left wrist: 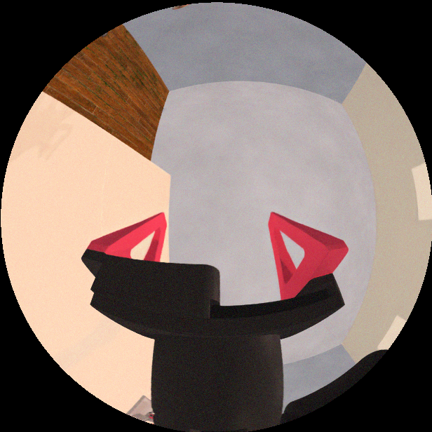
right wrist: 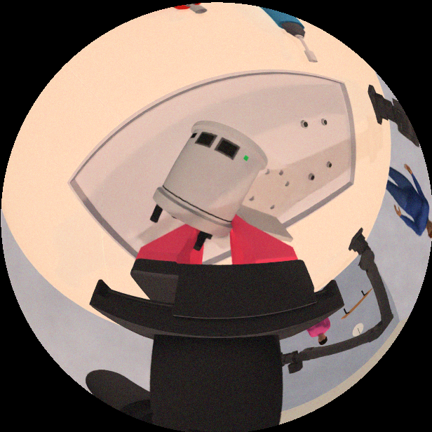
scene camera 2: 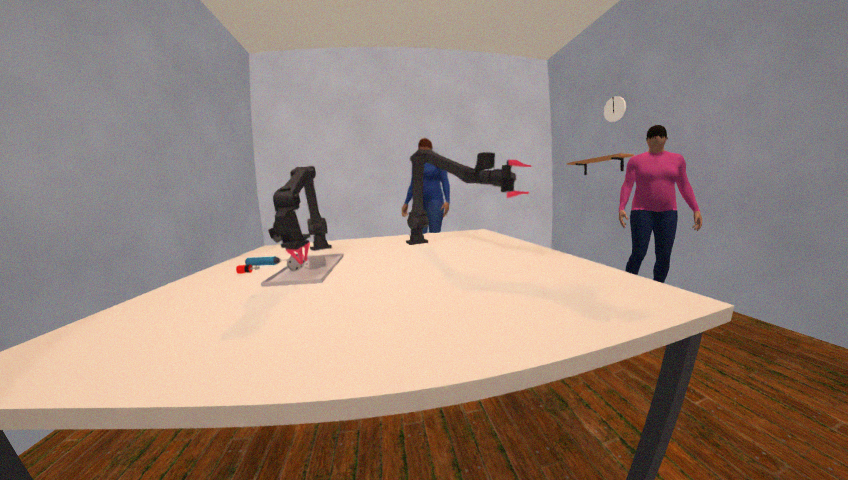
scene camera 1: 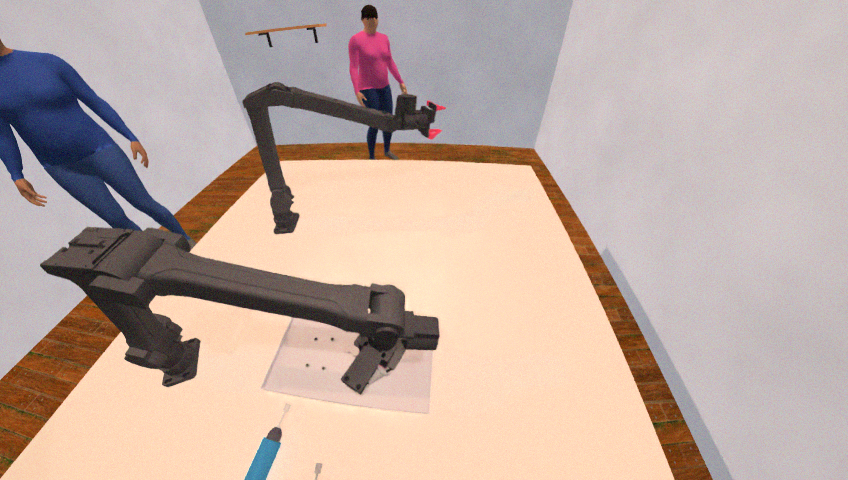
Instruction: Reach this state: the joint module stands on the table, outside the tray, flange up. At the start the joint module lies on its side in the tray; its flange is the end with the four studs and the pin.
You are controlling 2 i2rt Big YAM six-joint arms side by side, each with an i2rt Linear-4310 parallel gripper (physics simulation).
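Pixels of known places: left gripper, fingertip midpoint: (scene camera 2: 529, 179) (scene camera 1: 443, 119); right gripper, fingertip midpoint: (scene camera 2: 303, 262); left arm's base, origin of the base link: (scene camera 2: 417, 242) (scene camera 1: 287, 224); right arm's base, origin of the base link: (scene camera 2: 321, 248) (scene camera 1: 184, 362).
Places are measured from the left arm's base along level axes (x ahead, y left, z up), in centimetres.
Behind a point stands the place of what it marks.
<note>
The grey joint module (scene camera 2: 294, 264) @(x 41.0, y -63.2, z 4.6 cm) (right wrist: 215, 177) is tilted, over or in the tray (scene camera 1: 410, 399) @(x 46.5, y -70.2, z 0.4 cm) (scene camera 2: 312, 275) @(x 45.0, y -56.5, z 0.4 cm) (right wrist: 150, 135). In the right wrist view two dark pegs stick out of its end nearest my fingers; its other end has two dark windows and a green light. My right gripper (scene camera 2: 298, 256) @(x 40.0, y -59.9, z 4.7 cm) (right wrist: 216, 218) is shut on the peg end of the module, its fingertips partly hidden behind it. Whether the module touches the tray floor is unclear; the arm hides most of it in scene camera 1. My left gripper (scene camera 1: 439, 120) @(x 69.8, y 22.5, z 31.7 cm) (scene camera 2: 528, 179) @(x 69.8, y 22.5, z 31.7 cm) (left wrist: 217, 217) is open and empty, high above the table.
A blue-handled tool (scene camera 1: 262, 457) @(x 15.0, y -79.9, z 4.0 cm) (scene camera 2: 261, 261) @(x 15.5, y -83.3, z 2.3 cm) (right wrist: 286, 19) lies beside the tray, with a red tool (scene camera 2: 243, 269) @(x 26.9, y -87.8, z 1.9 cm) (right wrist: 187, 6) close by. A light grey block (right wrist: 267, 222) and several small dark-centred fittings show in the tray. Two people stand beyond the table (scene camera 2: 416, 333).
</note>
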